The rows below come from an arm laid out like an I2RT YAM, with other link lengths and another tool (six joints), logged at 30 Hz.
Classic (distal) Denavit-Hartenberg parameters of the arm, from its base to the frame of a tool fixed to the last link. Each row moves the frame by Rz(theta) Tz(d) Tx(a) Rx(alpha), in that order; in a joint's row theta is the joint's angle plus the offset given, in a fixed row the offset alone. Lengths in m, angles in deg.
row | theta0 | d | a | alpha
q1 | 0 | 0.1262 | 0.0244 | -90
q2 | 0 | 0 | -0.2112 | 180
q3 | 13.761 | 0 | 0.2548 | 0
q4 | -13.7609 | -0.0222 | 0.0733 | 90
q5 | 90 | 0.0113 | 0 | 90
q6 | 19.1 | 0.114 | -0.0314 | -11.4
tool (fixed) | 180 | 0.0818 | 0 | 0
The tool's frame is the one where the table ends.
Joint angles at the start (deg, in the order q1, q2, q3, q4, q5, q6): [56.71 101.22 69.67 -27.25 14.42 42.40]
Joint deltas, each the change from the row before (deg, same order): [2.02 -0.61 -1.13 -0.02 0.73 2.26]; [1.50 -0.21 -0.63 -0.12 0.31 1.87]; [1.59 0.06 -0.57 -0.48 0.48 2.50]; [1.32 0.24 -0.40 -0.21 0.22 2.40]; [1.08 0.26 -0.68 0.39 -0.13 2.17]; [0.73 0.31 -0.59 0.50 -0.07 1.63]
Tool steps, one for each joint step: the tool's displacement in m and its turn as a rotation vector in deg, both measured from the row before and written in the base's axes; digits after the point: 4 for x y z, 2 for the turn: [-0.0130 0.0031 -0.0021 0.30 0.40 -0.23]; [-0.0101 0.0027 -0.0023 0.29 0.58 -0.21]; [-0.0106 0.0011 -0.0044 -0.01 0.88 -0.74]; [-0.0087 0.0017 -0.0040 0.26 0.89 -0.81]; [-0.0078 0.0018 -0.0048 0.53 0.95 -0.70]; [-0.0052 0.0010 -0.0044 0.38 0.69 -0.63]
